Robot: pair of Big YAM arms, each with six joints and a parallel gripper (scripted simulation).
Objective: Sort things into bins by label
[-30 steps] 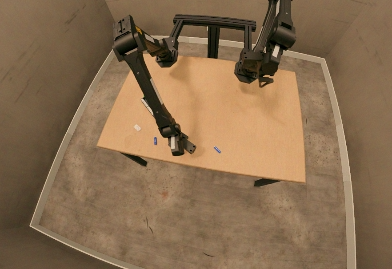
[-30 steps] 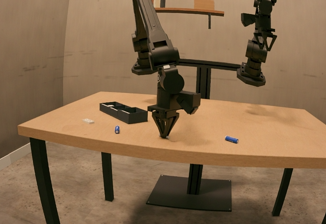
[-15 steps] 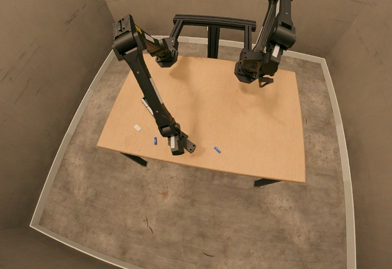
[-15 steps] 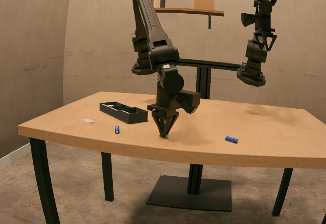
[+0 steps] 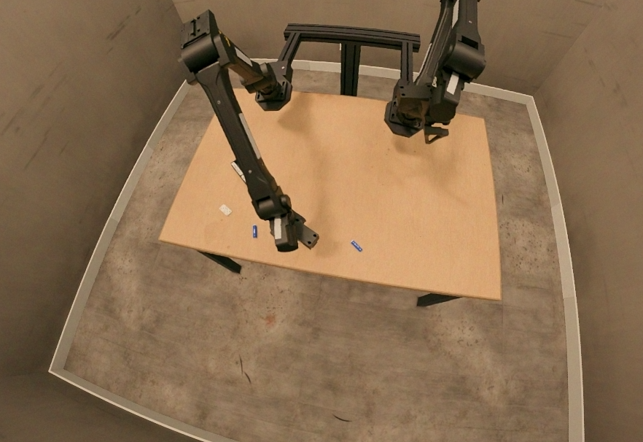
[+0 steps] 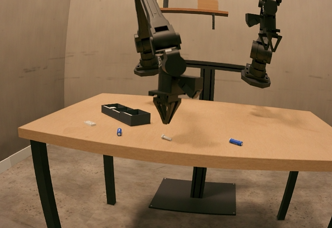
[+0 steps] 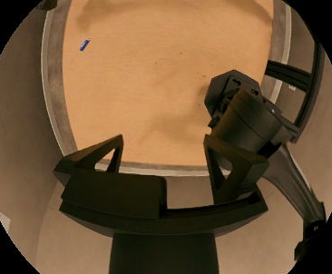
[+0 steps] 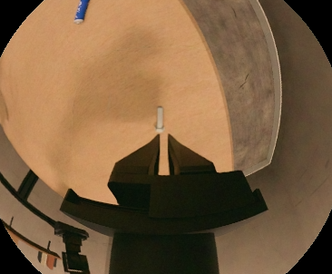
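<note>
Now: the white bolt 50 mm below my right hand and 10 mm behind it. Round my right hand: eraser (300 mm to the right, 260 mm behind, 50 mm below); then black bin tray (230 mm to the right, 200 mm behind, 40 mm below); then flat white block (300 mm to the right, 60 mm below, 40 mm behind).
</note>
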